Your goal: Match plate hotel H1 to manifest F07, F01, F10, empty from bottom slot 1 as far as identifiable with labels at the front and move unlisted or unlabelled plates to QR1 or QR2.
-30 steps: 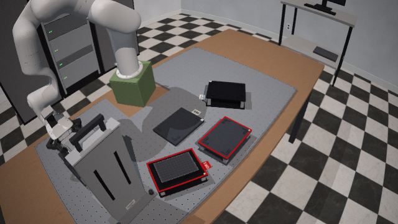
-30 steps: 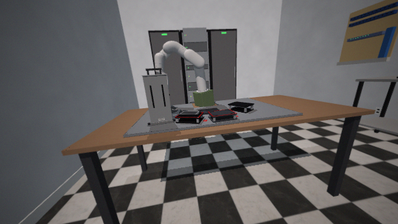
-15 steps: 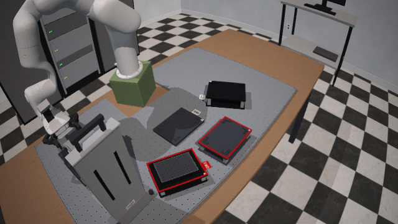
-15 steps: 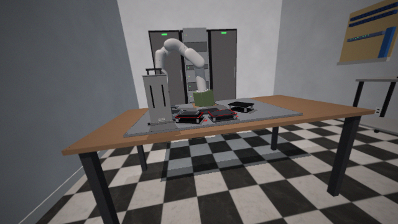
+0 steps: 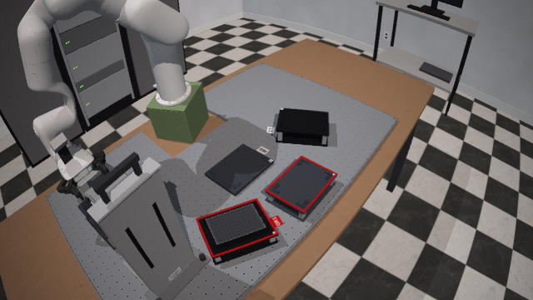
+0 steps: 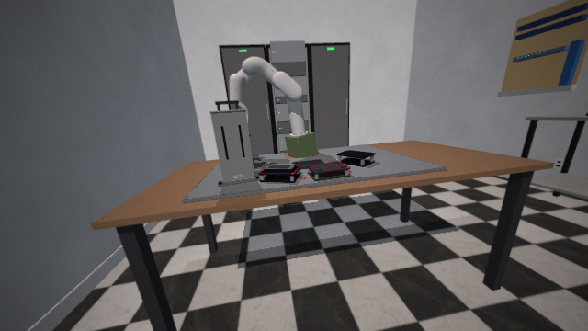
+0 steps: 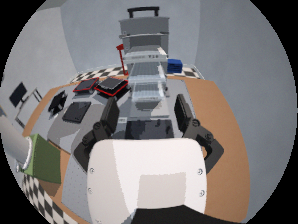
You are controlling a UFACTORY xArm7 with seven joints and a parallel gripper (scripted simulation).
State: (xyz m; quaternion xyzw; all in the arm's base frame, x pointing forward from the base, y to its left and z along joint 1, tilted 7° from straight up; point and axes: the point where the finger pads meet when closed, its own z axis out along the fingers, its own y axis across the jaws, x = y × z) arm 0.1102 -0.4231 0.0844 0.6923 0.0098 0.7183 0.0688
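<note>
Now: the pale well plate 15 cm ahead of my hand, 2 cm below it and 1 cm to the right of it. The rest, counted from my hand: dark plate 30 cm ahead, 16 cm to the left, 12 cm below.
</note>
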